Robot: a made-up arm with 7 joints.
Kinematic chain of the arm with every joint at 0, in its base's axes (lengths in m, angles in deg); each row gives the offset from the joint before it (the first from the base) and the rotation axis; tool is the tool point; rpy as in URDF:
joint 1: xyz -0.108 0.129 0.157 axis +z
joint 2: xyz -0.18 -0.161 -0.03 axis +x
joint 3: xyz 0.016 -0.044 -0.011 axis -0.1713 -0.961 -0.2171
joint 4: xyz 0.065 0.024 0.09 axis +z
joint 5: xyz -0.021 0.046 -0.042 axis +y
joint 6: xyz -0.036 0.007 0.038 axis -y
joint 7: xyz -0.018 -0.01 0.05 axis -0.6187 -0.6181 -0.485
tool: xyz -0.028 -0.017 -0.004 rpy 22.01 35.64 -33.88
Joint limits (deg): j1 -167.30..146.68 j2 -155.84..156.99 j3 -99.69..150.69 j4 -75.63..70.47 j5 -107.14..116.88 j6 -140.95..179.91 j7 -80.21..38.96
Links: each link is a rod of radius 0.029 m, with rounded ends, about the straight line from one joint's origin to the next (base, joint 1, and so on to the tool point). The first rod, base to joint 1, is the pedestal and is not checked.
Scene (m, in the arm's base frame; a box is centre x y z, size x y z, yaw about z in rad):
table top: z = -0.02
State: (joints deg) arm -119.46 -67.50 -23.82 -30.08 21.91 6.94 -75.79
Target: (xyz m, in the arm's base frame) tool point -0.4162 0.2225 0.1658
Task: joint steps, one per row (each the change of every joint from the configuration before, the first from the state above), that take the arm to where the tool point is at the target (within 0.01 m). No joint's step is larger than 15 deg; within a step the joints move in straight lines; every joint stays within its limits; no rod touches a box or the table.
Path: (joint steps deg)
1: 4.99 -6.61 -12.64 -1.37 12.97 -4.23 2.64
2: 4.99 -6.61 -12.65 -1.36 12.96 -4.23 2.65
3: 4.99 -6.62 -12.65 -1.37 12.97 -4.23 2.64
4: 4.98 -6.61 -12.64 -1.36 12.97 -4.23 2.64
5: 4.99 -6.61 -12.64 -1.37 12.96 -4.23 2.64
6: 4.99 -6.61 -12.65 -1.36 12.97 -4.23 2.65

